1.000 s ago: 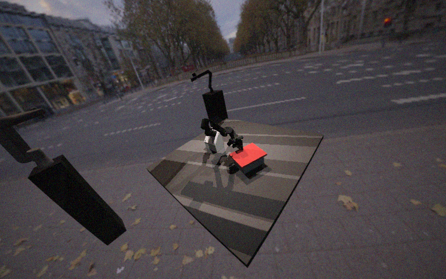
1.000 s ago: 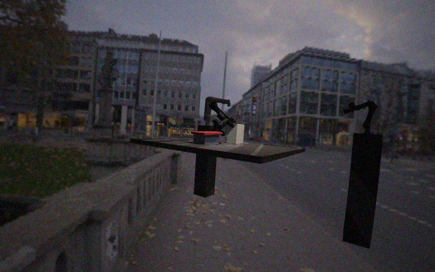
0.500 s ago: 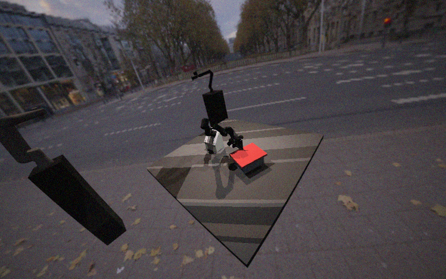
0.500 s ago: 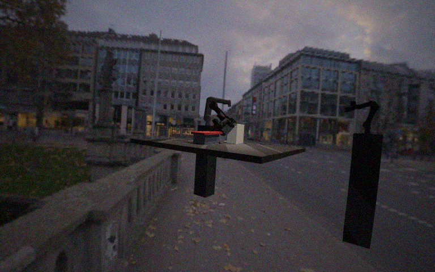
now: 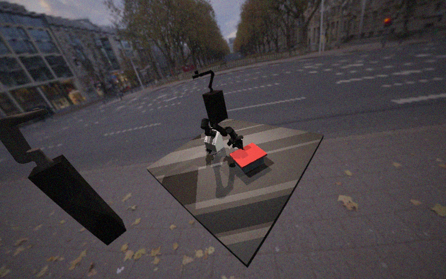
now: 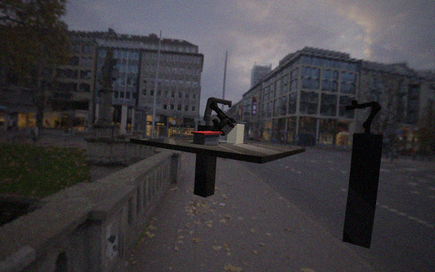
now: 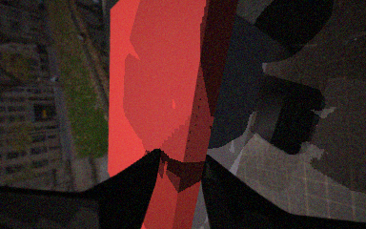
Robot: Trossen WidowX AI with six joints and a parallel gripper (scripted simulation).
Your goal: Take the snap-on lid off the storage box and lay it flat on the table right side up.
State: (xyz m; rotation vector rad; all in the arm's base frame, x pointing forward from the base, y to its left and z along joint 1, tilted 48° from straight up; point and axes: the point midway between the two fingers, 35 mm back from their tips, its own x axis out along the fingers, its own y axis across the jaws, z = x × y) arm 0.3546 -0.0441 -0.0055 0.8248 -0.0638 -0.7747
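Right now the red lid is 70 mm ahead of my gripper tip and 20 mm to the right of it. Also, from my gripper tip: grey storage box 70 mm ahead, 60 mm below, 20 mm to the right.
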